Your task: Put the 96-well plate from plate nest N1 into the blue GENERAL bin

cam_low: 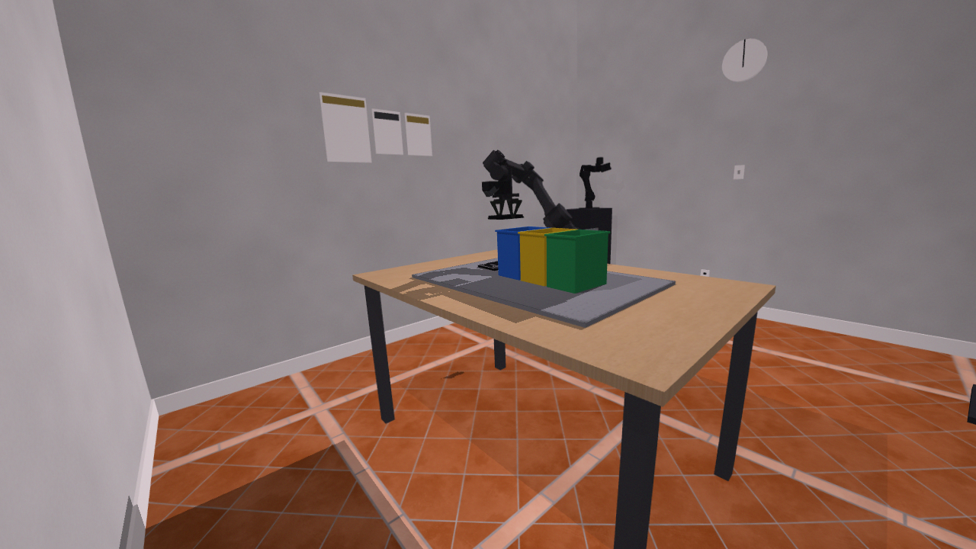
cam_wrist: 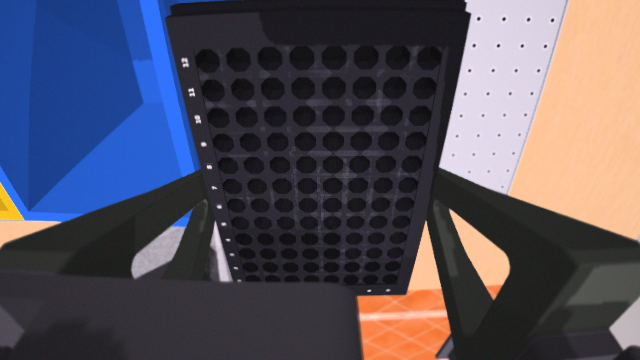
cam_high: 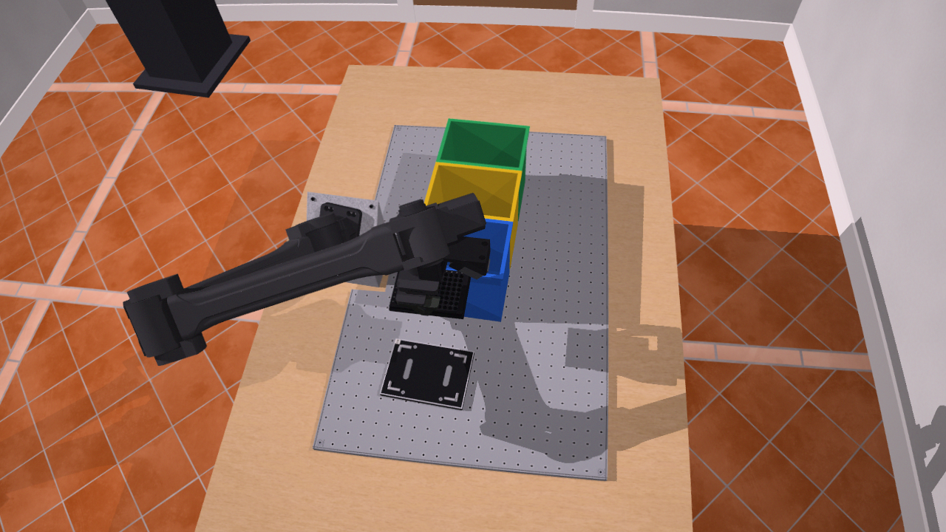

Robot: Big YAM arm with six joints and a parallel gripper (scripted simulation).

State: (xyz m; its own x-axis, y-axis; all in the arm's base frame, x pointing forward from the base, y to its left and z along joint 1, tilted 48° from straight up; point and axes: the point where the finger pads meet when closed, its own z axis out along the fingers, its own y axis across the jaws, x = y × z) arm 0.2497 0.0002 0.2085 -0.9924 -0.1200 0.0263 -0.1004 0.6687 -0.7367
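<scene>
Now: hand 20 mm short of the blue bin, 130 mm to the right of it and 140 mm above it. The rest, counted from my hand: yellow bin (10 mm ahead, 260 mm to the left, 140 mm below); plate nest N1 (10 mm behind, 70 mm to the right, 220 mm below); black 96-well plate (right at my hand).
</scene>
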